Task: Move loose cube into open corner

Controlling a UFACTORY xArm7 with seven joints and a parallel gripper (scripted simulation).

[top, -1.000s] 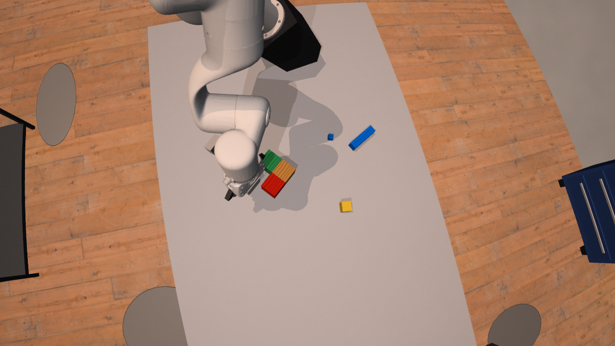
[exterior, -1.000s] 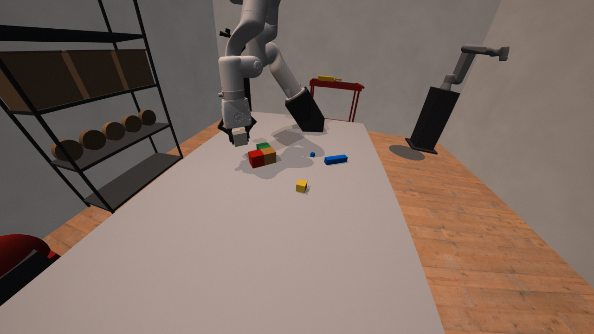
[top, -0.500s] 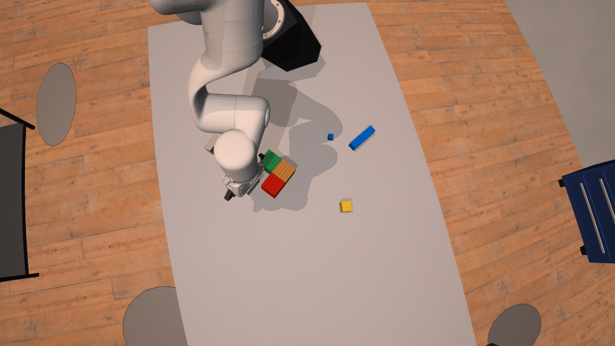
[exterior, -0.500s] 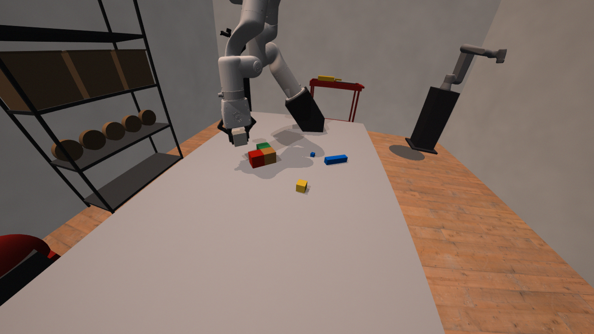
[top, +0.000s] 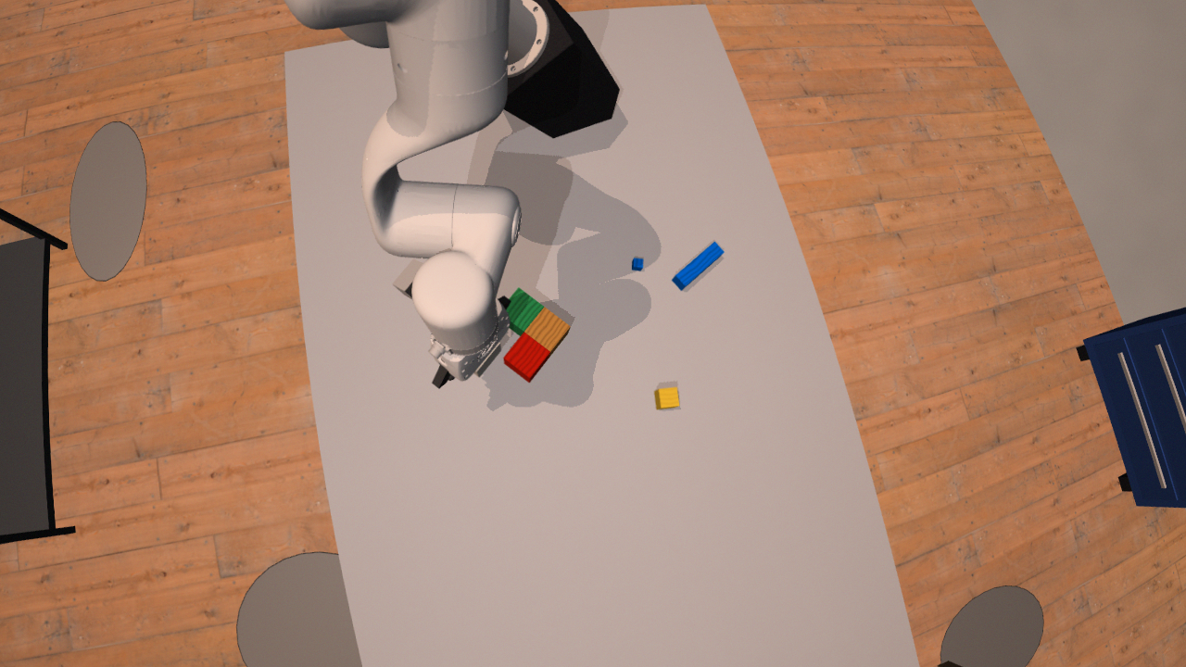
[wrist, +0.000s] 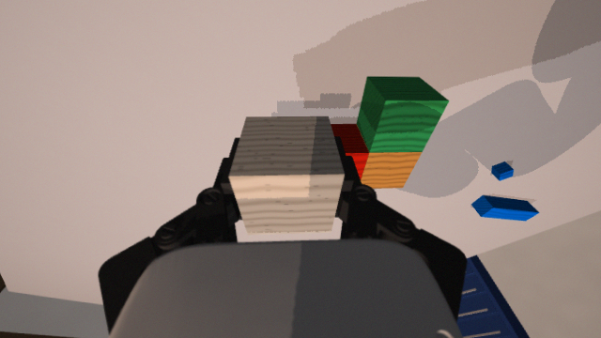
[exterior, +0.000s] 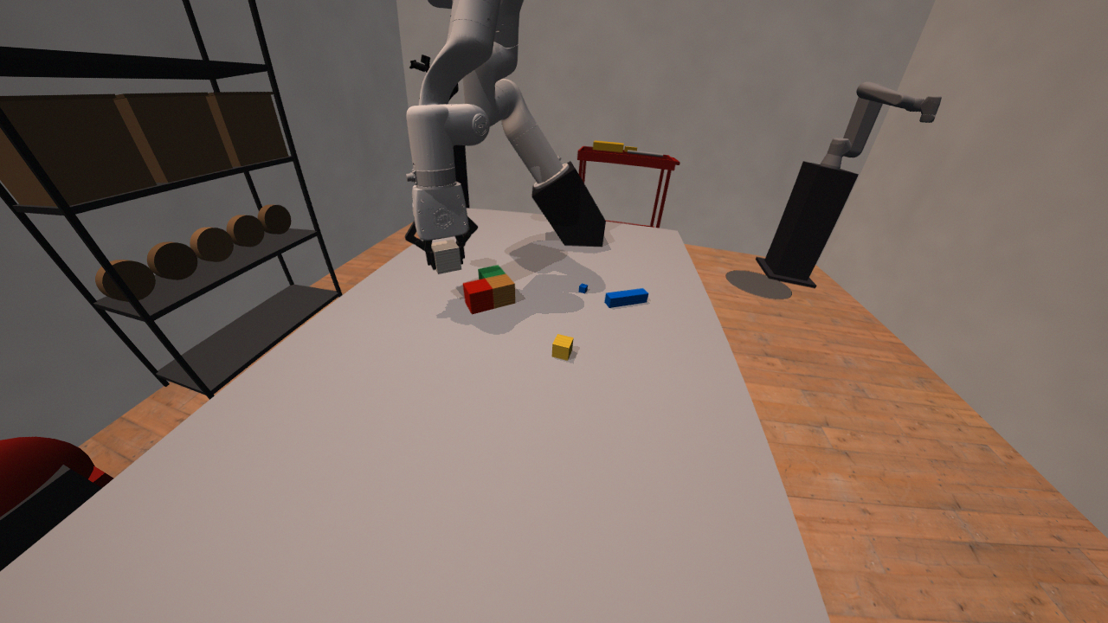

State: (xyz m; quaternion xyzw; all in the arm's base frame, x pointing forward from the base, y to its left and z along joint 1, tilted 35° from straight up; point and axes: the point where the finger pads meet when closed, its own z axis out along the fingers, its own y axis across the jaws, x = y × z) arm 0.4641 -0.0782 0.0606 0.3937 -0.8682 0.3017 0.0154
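Right now the red cube is 7 cm to the left of my hand and 8 cm below it. Also, from my hand: orange cube: 3 cm behind, 11 cm to the left, 8 cm below; then white cube: right at my hand; then green cube: 7 cm behind, 7 cm to the left, 8 cm below.
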